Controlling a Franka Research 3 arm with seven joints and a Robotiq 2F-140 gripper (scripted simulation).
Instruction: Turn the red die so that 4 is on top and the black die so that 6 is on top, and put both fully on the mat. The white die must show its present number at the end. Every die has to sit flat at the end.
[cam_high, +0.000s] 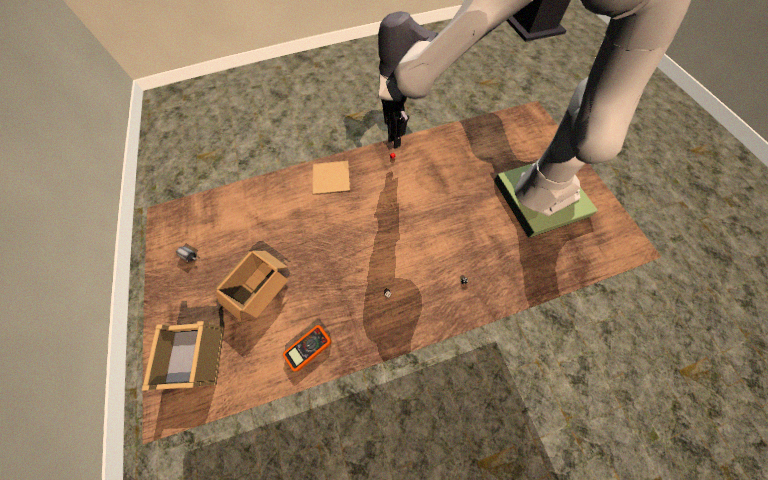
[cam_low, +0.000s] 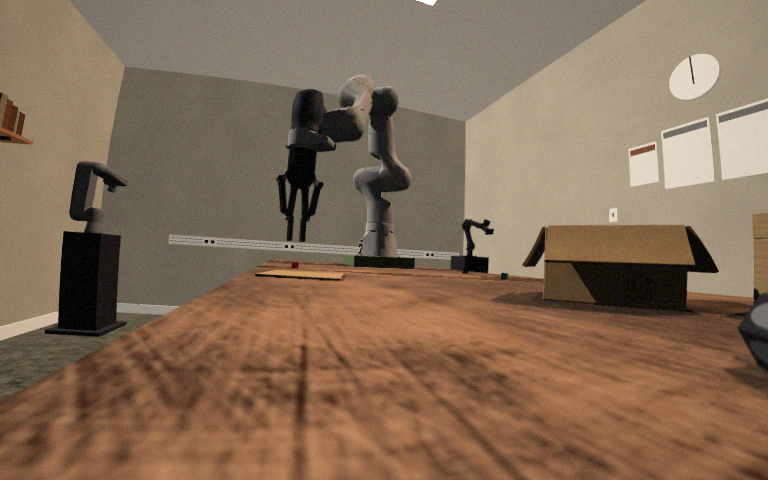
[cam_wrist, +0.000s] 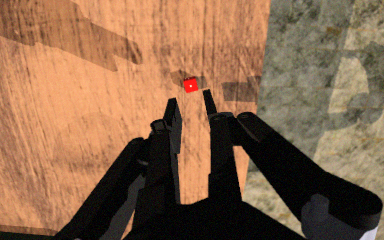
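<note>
Right now my hand is 10 cm above the red die and 1 cm short of it. The rest, counted from my hand: tan mat: 26 cm ahead, 10 cm below, 2 cm to the left; then white die: 52 cm to the left, 19 cm ahead, 10 cm below; then black die: 55 cm to the left, 10 cm below, 6 cm behind.
</note>
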